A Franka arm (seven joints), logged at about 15 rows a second.
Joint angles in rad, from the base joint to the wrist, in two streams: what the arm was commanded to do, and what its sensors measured. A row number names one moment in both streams.
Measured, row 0: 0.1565 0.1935 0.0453 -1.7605 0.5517 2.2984 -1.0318
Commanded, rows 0 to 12: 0.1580 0.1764 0.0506 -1.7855 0.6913 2.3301 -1.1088; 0.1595 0.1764 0.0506 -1.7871 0.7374 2.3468 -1.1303; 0.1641 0.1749 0.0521 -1.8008 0.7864 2.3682 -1.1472; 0.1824 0.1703 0.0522 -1.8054 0.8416 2.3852 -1.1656; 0.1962 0.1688 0.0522 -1.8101 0.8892 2.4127 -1.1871; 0.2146 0.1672 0.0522 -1.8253 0.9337 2.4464 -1.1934; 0.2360 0.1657 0.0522 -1.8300 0.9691 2.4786 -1.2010; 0.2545 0.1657 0.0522 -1.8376 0.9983 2.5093 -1.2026; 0.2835 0.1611 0.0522 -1.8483 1.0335 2.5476 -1.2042; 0.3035 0.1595 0.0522 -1.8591 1.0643 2.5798 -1.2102; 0.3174 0.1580 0.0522 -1.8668 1.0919 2.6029 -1.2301; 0.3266 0.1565 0.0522 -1.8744 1.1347 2.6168 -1.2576; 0.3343 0.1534 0.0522 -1.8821 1.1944 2.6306 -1.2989
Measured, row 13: 0.3316 0.1910 0.0487 -1.8311 1.0980 2.6030 -1.2169
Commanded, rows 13 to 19: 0.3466 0.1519 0.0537 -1.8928 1.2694 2.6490 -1.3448; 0.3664 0.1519 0.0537 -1.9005 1.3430 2.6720 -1.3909; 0.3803 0.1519 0.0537 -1.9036 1.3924 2.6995 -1.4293; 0.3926 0.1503 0.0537 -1.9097 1.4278 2.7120 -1.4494; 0.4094 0.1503 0.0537 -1.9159 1.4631 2.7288 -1.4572; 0.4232 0.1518 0.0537 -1.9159 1.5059 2.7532 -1.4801; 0.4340 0.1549 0.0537 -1.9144 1.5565 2.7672 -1.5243
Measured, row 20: 0.4148 0.1845 0.0498 -1.8808 1.4657 2.7305 -1.4517
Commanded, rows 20 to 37: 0.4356 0.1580 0.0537 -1.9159 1.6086 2.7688 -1.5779; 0.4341 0.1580 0.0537 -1.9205 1.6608 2.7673 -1.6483; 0.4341 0.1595 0.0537 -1.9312 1.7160 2.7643 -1.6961; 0.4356 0.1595 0.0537 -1.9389 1.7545 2.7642 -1.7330; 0.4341 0.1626 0.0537 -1.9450 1.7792 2.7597 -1.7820; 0.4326 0.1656 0.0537 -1.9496 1.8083 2.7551 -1.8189; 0.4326 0.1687 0.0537 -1.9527 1.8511 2.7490 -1.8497; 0.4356 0.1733 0.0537 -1.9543 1.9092 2.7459 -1.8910; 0.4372 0.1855 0.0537 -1.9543 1.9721 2.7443 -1.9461; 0.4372 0.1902 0.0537 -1.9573 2.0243 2.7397 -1.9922; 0.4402 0.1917 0.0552 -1.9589 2.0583 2.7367 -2.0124; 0.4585 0.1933 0.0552 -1.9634 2.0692 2.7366 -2.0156; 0.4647 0.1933 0.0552 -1.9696 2.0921 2.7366 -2.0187; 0.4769 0.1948 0.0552 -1.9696 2.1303 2.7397 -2.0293; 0.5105 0.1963 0.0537 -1.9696 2.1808 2.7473 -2.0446; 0.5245 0.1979 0.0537 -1.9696 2.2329 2.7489 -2.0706; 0.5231 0.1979 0.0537 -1.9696 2.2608 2.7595 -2.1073; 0.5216 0.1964 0.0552 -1.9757 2.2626 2.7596 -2.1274
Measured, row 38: 0.5268 0.2035 0.0535 -1.9632 2.2161 2.7561 -2.0679
